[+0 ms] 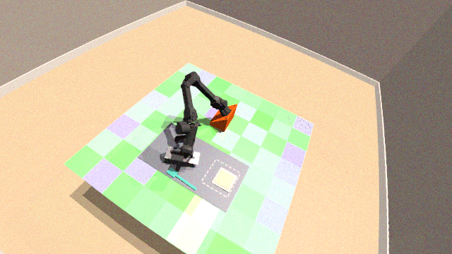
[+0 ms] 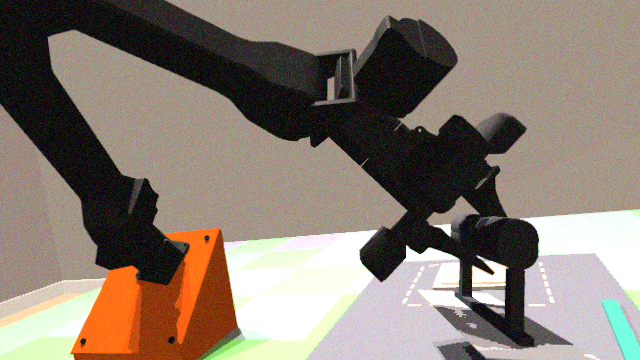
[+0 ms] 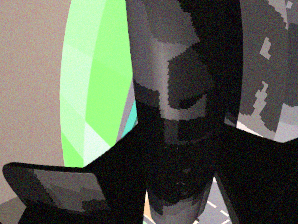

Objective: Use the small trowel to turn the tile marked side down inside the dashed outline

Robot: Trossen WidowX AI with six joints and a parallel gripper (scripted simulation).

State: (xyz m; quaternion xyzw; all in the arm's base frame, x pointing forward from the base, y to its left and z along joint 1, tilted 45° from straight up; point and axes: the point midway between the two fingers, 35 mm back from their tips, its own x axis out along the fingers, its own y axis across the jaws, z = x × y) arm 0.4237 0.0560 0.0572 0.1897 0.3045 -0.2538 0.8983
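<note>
My gripper tip is now 90 mm short of the teal trowel, 30 mm to the right of it and 100 mm above it. Round my gripper tip: grey mat (50 mm behind, 30 mm to the left, 120 mm below); then cream tile (80 mm behind, 250 mm to the left, 100 mm below).
</note>
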